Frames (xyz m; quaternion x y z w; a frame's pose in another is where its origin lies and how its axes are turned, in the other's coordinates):
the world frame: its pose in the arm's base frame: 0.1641 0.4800 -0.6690 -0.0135 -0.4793 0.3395 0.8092
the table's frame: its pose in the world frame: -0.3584 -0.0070 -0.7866 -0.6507 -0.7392 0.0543 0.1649
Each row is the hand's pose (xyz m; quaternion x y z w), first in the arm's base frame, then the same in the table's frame.
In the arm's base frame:
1: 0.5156 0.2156 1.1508 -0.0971 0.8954 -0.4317 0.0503
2: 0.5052 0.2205 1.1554 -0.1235 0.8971 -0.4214 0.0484
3: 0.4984 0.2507 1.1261 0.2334 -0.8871 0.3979 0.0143
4: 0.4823 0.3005 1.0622 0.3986 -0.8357 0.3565 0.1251
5: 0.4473 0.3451 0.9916 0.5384 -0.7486 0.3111 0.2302
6: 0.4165 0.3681 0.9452 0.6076 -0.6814 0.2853 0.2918
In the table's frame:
1: -0.8933 1.0040 -2.1546 0.5289 0.0654 -0.4764 0.6993
2: -0.8844 1.0053 -2.1631 0.5140 0.0760 -0.4977 0.6944
3: -0.8508 1.0094 -2.1373 0.4827 0.1592 -0.5748 0.6413
4: -0.7869 1.0060 -2.0851 0.4278 0.2918 -0.6748 0.5258
5: -0.7111 0.9869 -2.0393 0.3668 0.4065 -0.7413 0.3882
6: -0.6599 0.9662 -2.0151 0.3316 0.4669 -0.7641 0.2968

